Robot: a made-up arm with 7 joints. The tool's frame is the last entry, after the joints. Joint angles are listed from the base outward. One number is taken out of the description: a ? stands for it. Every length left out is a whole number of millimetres.
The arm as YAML. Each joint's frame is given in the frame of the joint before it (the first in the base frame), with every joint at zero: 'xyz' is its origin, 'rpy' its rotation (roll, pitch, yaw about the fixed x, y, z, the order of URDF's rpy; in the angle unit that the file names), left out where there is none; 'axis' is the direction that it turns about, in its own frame. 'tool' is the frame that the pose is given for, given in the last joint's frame.
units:
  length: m
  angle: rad
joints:
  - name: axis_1
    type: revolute
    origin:
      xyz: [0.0, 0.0, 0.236]
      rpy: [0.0, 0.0, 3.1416]
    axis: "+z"
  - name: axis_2
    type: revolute
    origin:
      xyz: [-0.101, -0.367, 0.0]
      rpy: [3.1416, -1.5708, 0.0]
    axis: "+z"
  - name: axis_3
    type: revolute
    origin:
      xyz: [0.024, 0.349, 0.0]
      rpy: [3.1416, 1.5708, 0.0]
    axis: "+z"
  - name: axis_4
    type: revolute
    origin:
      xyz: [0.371, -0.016, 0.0]
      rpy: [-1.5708, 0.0, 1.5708]
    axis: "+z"
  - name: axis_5
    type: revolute
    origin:
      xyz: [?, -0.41, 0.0]
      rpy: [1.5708, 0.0, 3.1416]
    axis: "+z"
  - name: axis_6
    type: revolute
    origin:
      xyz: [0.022, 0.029, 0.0]
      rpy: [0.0, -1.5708, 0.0]
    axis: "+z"
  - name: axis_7
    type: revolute
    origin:
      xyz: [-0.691, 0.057, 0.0]
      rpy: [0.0, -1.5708, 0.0]
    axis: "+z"
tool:
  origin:
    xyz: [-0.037, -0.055, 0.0]
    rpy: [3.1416, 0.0, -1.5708]
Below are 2 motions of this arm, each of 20 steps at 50 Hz.
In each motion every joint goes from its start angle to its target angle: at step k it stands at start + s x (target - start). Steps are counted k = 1, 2, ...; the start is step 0. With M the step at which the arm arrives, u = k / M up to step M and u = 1 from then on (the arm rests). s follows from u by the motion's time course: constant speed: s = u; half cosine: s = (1 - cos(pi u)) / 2; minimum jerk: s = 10 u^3 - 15 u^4 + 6 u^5.
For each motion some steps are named. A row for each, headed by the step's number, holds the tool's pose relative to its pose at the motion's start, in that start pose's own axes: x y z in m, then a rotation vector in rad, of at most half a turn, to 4 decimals.
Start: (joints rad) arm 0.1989 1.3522 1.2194 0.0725 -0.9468 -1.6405 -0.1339
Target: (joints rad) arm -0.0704 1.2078 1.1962 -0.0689 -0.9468 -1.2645 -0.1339
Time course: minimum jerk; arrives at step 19
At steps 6, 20:
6: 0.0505 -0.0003 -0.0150 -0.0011 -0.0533 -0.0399
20: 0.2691 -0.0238 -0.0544 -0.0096 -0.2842 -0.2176

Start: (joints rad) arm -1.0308 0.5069 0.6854 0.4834 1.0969 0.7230 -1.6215
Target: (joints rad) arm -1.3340 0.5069 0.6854 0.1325 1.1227 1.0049 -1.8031
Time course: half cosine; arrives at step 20
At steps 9, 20:
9: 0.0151 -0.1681 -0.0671 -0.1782 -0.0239 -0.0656
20: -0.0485 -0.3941 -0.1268 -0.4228 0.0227 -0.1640

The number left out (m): 0.033
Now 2 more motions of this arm.
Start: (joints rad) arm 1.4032 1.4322 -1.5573 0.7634 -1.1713 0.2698 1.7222
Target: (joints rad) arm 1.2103 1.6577 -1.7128 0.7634 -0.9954 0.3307 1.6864
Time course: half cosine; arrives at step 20
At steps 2, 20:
2: -0.0015 -0.0073 -0.0025 -0.0039 0.0023 0.0109
20: -0.0674 -0.3396 -0.0503 -0.1704 0.1568 0.4301

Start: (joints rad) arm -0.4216 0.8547 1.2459 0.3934 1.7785 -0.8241 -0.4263
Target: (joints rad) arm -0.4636 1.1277 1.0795 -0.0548 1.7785 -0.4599 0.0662
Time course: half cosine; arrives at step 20
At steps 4, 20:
4: 0.0374 -0.0550 0.0115 -0.0469 -0.0452 -0.0680
20: 0.3003 -0.5709 0.2934 -0.4264 -0.5468 -0.5826

